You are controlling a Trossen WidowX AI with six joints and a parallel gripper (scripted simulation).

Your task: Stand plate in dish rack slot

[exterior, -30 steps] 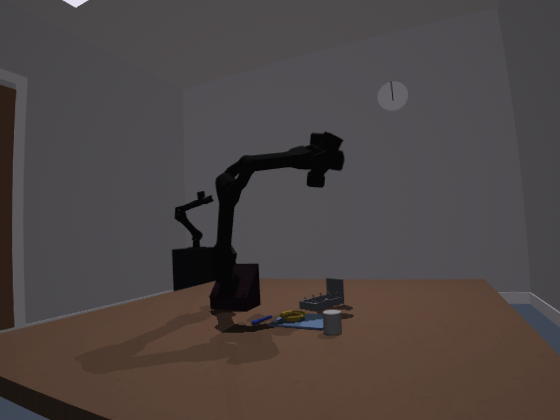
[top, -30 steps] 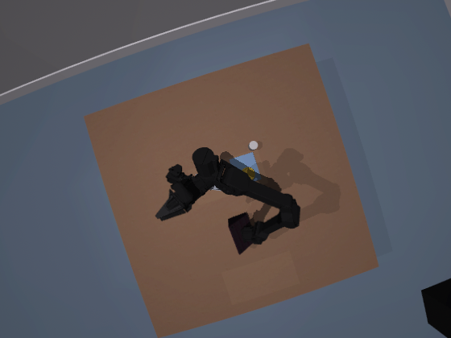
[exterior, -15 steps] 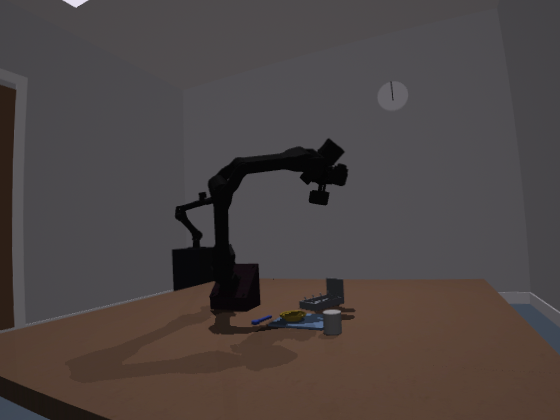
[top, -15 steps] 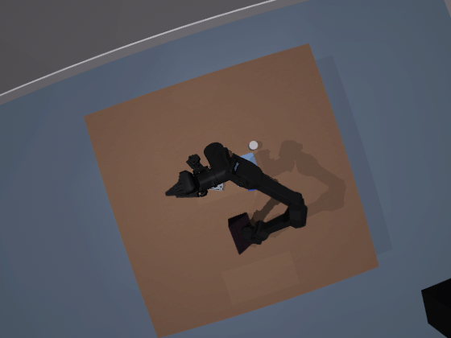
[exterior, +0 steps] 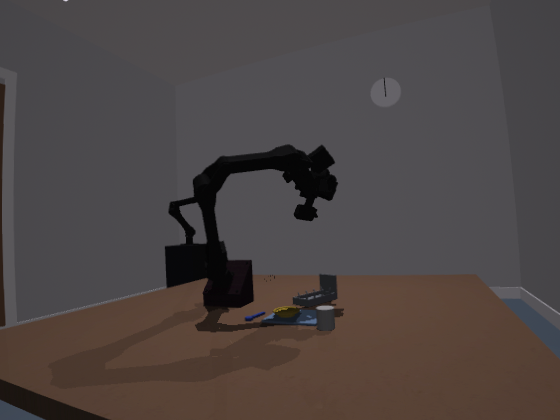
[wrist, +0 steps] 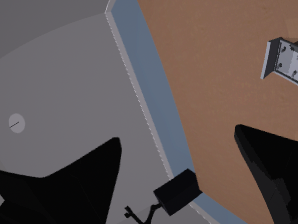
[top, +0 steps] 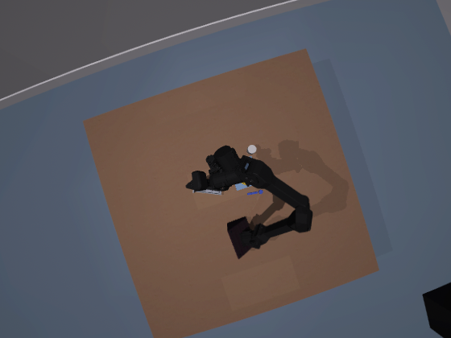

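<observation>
Right now my gripper tip is 300 mm above the yellow plate, 230 mm to the left of it and 40 mm past it. Also, from my gripper tip: white cup: 290 mm to the right, 290 mm below, 90 mm ahead; grey dish rack: 290 mm below, 30 mm to the right, 30 mm behind; light blue mat: 310 mm below, 220 mm to the right, 20 mm behind.
</observation>
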